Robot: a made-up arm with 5 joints.
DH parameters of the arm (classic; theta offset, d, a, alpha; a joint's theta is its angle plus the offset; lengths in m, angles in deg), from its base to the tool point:
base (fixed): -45 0 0.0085 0
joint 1: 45 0.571 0.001 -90
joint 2: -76.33 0 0.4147 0
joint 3: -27.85 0 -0.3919 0
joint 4: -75.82 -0.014 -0.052 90
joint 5: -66.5 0 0.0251 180
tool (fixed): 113.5 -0.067 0 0
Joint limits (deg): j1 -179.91..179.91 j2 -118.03..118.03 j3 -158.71..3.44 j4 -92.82..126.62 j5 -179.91..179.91
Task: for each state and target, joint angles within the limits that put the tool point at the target. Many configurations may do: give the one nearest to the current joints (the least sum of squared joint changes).
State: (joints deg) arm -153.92 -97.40 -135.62 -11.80 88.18
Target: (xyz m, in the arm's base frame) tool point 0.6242 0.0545 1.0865
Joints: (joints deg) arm -174.85 -88.11 -103.64 -9.83 88.18
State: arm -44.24 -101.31 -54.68 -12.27 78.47
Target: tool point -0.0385 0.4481 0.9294
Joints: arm -85.39 -117.43 -51.93 -12.86 80.61
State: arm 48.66 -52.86 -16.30 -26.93 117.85
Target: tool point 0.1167 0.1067 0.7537
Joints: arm 43.61 -55.89 2.17 -25.72 116.59
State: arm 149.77 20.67 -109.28 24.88 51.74
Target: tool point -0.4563 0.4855 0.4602
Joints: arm 134.98 44.53 -78.00 30.33 51.73
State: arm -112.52 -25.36 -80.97 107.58 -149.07
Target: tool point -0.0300 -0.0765 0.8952
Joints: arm -117.42 -63.47 -34.80 126.17 -148.78
